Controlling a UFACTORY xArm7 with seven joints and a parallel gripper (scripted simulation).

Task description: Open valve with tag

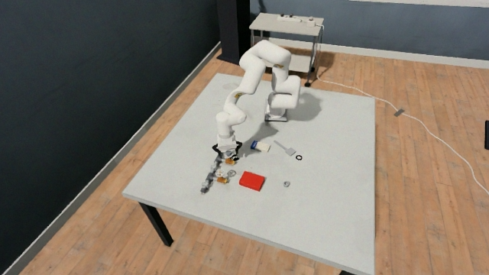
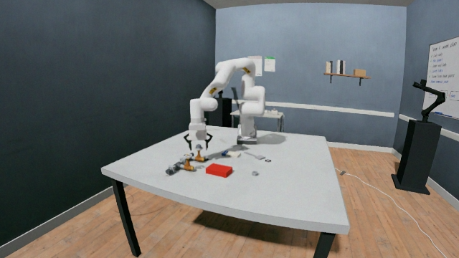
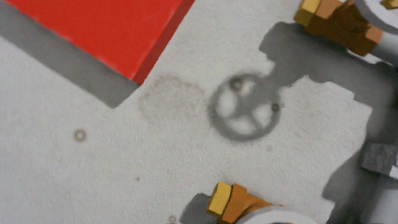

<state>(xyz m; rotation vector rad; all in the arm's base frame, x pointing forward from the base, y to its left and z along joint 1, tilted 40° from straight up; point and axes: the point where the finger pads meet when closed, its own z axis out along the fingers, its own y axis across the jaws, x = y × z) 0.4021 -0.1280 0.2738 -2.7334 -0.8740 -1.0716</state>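
The black tag is 90 mm below my hand, 40 mm behind it and 10 mm to the right of it. Also, from my hand: red block 180 mm to the left, 70 mm below, 40 mm ahead; then grey nut 350 mm to the left, 80 mm below, 40 mm behind; then blue box 210 mm behind, 90 mm to the left, 80 mm below.
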